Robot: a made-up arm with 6 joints.
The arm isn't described. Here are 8 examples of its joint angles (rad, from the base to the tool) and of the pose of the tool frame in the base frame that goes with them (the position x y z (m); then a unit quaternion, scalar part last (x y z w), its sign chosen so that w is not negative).
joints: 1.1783 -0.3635 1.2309 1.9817 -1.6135 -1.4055
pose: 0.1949 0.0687 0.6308 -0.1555 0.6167 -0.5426 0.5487
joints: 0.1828 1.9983 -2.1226 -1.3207 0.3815 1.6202
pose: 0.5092 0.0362 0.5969 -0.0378 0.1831 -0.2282 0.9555
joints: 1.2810 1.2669 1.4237 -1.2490 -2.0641 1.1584
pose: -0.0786 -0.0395 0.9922 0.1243 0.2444 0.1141 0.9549
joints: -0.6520 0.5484 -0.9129 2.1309 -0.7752 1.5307
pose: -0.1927 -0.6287 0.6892 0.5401 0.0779 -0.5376 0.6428
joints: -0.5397 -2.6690 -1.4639 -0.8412 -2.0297 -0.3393
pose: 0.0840 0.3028 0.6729 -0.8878 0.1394 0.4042 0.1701
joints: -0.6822 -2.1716 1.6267 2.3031 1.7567 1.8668
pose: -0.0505 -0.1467 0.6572 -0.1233 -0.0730 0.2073 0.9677
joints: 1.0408 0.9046 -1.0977 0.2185 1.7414 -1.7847
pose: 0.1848 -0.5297 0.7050 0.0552 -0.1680 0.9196 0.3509
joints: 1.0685 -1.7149 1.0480 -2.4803 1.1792 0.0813
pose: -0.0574 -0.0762 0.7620 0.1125 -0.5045 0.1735 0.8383
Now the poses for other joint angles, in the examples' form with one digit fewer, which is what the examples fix.
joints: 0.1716 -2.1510 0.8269 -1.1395 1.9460 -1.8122
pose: -0.057 -0.036 0.785 -0.024 -0.229 -0.482 0.845
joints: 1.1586 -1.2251 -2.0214 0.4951 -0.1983 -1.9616
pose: -0.421 -0.212 1.191 0.734 -0.580 -0.331 0.126
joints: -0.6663 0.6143 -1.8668 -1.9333 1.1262 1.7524
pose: 0.219 -0.495 0.370 -0.752 0.336 -0.485 0.293
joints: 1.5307 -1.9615 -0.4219 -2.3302 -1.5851 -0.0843
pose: -0.247 -0.129 0.743 0.402 -0.205 0.874 0.181
